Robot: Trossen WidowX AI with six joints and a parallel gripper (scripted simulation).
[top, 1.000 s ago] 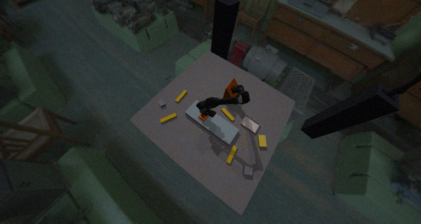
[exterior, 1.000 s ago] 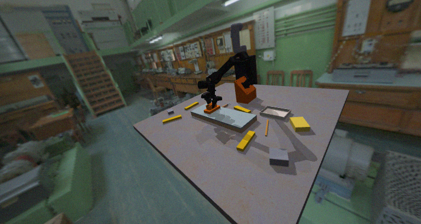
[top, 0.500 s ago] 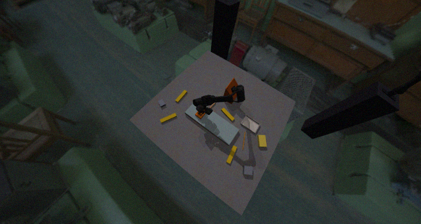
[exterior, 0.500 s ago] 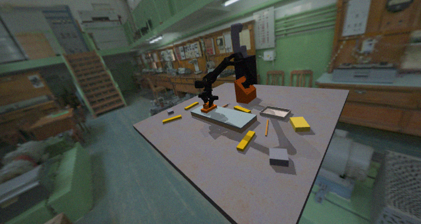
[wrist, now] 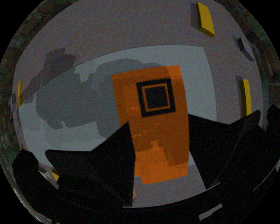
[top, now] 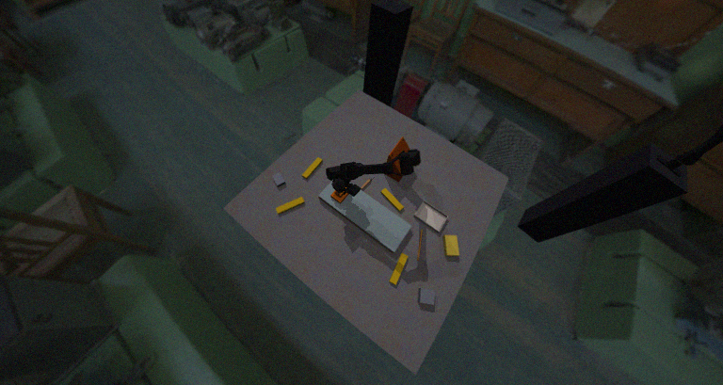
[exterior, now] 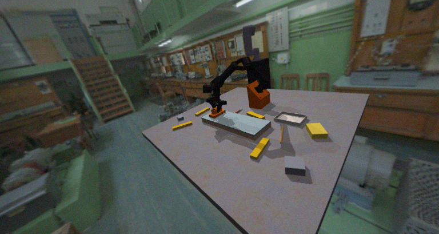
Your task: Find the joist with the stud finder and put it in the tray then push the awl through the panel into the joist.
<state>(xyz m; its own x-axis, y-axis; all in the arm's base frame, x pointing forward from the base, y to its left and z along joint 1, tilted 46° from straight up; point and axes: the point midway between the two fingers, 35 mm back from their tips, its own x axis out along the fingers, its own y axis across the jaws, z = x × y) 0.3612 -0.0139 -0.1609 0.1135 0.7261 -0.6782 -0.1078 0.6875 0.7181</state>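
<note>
My gripper tip is now 46 cm to the right of the tray, 27 cm past it and 5 cm above it. Round my gripper tip: stud finder 2 cm above, 1 cm ahead; thin orange stick 51 cm to the left, 9 cm behind, 6 cm below; awl 19 cm behind, 6 cm below, 5 cm to the left.
</note>
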